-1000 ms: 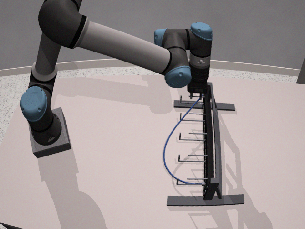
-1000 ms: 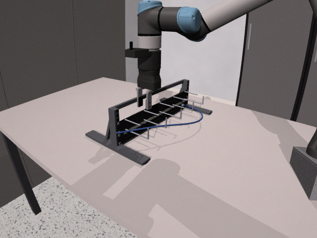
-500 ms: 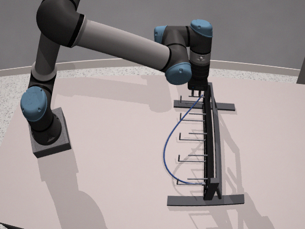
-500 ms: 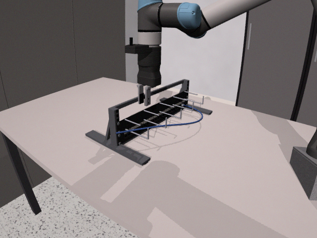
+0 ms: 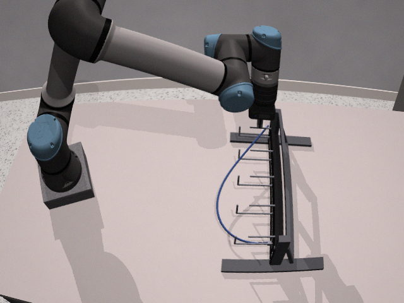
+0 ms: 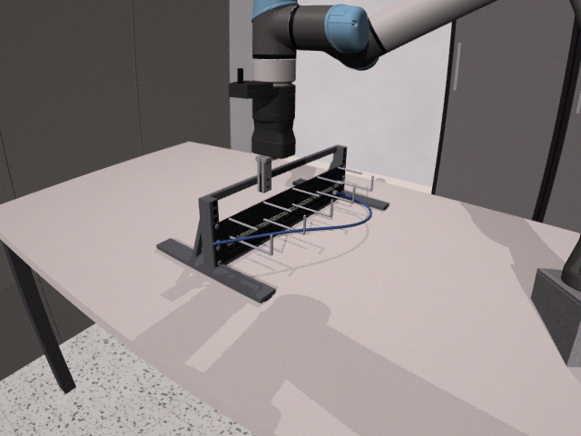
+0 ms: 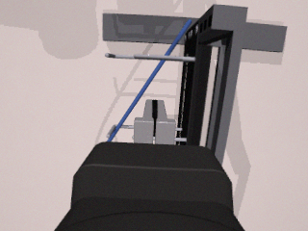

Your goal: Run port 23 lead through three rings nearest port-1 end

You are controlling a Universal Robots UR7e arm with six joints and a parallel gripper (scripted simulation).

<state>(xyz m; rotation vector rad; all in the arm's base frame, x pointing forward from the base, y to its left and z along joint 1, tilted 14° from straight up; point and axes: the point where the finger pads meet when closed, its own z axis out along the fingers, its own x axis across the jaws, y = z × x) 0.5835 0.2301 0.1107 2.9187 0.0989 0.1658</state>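
The rack is 7 cm ahead of my hand, 15 cm to the right of it and 10 cm below it.
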